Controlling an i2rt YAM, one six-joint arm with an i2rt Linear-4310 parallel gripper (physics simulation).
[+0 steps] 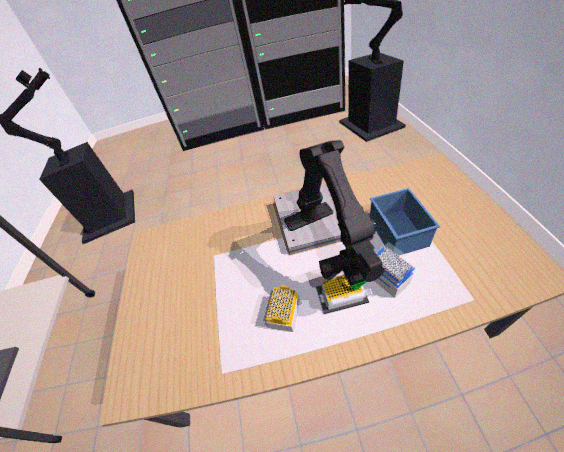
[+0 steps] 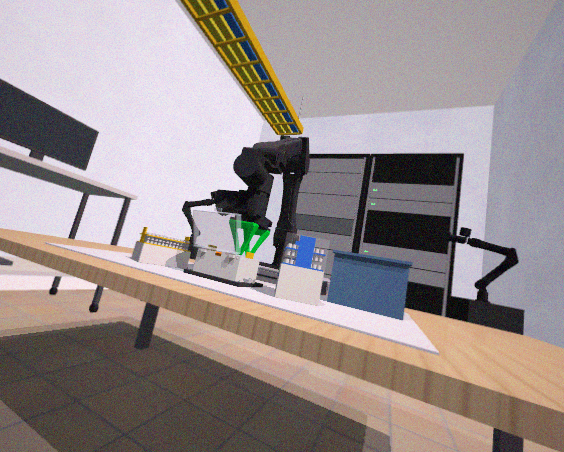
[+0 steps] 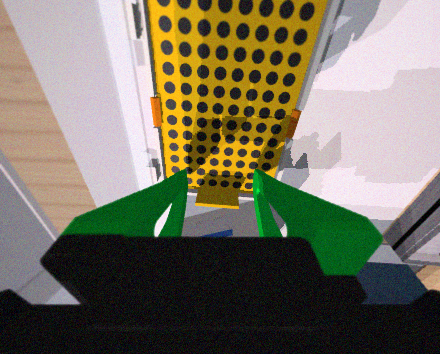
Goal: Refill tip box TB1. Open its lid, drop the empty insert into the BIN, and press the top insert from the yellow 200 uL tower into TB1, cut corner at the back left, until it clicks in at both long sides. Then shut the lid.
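Tip box TB1 (image 2: pixel 220 269) sits on a dark base, its clear lid (image 2: pixel 212 227) standing open. The yellow empty insert (image 1: pixel 339 287) (image 3: pixel 225 75) lies in it, with orange clips at both long sides and an end tab (image 3: pixel 217 198). My gripper (image 1: pixel 357 285) (image 2: pixel 246 253) (image 3: pixel 220 177) is open, with nothing held; its green fingertips are over the end of the insert near the tab, and whether they touch it I cannot tell. The yellow 200 uL tower (image 1: pixel 281 306) (image 2: pixel 150 254), filled with tips, stands on the other side of TB1. The blue BIN (image 1: pixel 417 242) (image 2: pixel 367 285) stands near the arm base.
A tower with blue inserts (image 1: pixel 396 267) (image 2: pixel 300 285) stands between TB1 and the BIN. The white mat (image 1: pixel 250 350) lies under TB1 and the towers, on the wooden table (image 1: pixel 165 325). The arm's grey base plate (image 1: pixel 305 242) is behind. The open lid rises on TB1's front side.
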